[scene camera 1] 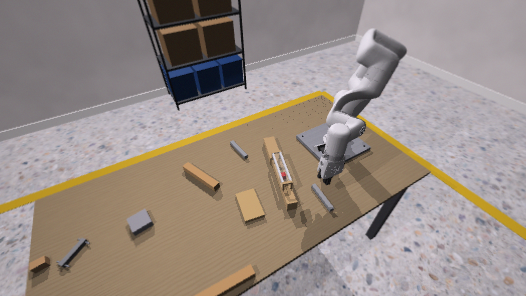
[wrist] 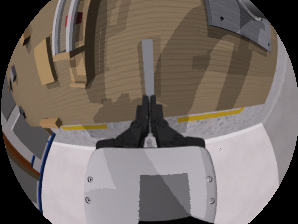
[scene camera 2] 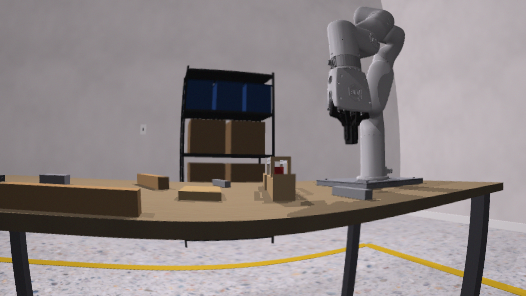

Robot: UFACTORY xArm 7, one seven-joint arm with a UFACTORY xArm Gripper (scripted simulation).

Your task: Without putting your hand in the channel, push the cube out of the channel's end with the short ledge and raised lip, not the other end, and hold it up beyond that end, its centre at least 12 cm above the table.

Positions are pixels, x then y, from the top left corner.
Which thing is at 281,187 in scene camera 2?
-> A channel.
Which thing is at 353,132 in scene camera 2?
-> My gripper.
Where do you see a flat wooden slab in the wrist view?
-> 43,56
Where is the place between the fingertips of my gripper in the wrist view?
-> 149,103
